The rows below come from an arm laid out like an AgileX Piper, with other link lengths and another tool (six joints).
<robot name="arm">
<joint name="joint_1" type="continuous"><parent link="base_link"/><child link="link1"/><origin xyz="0 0 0.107" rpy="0 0 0"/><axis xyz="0 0 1"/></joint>
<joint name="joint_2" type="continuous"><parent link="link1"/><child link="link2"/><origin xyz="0 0 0" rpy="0 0 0"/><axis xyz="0 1 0"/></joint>
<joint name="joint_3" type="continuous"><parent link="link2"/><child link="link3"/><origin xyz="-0.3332 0 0.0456" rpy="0 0 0"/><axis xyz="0 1 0"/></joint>
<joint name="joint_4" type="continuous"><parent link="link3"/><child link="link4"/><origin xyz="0.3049 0 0.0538" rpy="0 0 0"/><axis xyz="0.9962 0 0.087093"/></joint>
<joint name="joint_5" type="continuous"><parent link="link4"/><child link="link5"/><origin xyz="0 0 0" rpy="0 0 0"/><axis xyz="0 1 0"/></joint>
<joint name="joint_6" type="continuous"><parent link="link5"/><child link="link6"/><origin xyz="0.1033 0 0.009" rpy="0 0 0"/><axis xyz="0.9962 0 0.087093"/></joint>
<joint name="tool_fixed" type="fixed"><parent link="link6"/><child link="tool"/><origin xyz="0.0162 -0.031 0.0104" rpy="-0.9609 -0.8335 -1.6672"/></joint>
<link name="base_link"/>
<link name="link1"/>
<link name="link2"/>
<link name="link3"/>
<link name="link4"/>
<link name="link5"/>
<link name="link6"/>
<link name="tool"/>
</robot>
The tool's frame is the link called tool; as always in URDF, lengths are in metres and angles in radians. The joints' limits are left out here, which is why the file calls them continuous.
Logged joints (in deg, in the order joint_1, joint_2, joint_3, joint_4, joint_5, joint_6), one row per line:
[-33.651 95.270 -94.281 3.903 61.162 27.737]
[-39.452 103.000 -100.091 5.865 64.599 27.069]
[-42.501 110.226 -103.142 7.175 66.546 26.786]
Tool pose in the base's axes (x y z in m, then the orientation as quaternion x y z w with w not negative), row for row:
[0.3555 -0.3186 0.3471 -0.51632 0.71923 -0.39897 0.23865]
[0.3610 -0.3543 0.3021 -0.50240 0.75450 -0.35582 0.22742]
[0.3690 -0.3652 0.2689 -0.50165 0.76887 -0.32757 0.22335]
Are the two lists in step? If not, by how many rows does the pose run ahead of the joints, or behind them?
The pose runs 1 row ahead of the joints: the pose in row i belongs to the joints in row i + 1.
